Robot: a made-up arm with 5 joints. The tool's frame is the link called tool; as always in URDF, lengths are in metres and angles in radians.
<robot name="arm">
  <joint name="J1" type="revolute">
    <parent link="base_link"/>
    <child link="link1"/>
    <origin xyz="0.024 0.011 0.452"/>
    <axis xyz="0 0 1"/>
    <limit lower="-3.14" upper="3.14" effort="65" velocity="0.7"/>
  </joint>
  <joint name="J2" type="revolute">
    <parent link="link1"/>
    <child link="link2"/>
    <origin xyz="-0.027 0.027 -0.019" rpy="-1.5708 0 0"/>
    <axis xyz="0 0 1"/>
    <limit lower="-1.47" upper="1.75" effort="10" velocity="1.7"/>
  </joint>
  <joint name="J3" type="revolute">
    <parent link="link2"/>
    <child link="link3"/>
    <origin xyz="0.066 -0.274 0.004"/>
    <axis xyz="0 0 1"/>
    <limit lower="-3.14" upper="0.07" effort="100" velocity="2.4"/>
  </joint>
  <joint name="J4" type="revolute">
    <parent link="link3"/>
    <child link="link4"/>
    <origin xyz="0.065 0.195 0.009"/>
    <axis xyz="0 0 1"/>
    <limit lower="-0.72" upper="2.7" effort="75" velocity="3.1"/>
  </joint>
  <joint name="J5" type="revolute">
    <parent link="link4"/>
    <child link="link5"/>
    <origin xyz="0.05 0.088 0.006" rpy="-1.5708 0 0"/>
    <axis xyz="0 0 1"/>
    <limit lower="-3.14" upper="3.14" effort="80" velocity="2.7"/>
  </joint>
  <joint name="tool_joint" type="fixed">
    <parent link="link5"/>
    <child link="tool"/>
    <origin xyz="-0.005 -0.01 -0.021" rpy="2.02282 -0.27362 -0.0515"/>
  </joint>
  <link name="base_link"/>
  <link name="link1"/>
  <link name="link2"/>
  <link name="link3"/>
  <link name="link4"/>
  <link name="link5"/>
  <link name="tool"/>
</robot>
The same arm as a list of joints. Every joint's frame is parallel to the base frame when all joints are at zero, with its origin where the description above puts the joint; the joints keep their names.
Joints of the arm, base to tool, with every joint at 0 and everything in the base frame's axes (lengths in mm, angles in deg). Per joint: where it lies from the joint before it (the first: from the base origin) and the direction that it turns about. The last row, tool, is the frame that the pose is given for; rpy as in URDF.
J1: offset 24 11 452 axis +z
J2: offset -27 27 -19 axis +y
J3: offset 66 4 274 axis +y
J4: offset 65 9 -195 axis +y
J5: offset 50 6 -88 axis -z
tool: offset -5 10 21 rpy -64.1 15.68 2.95
Joint limits (deg, base to tool): -179.91..179.91 -84.22..100.27 -179.91..4.01 -41.25..154.7 -179.91..179.91

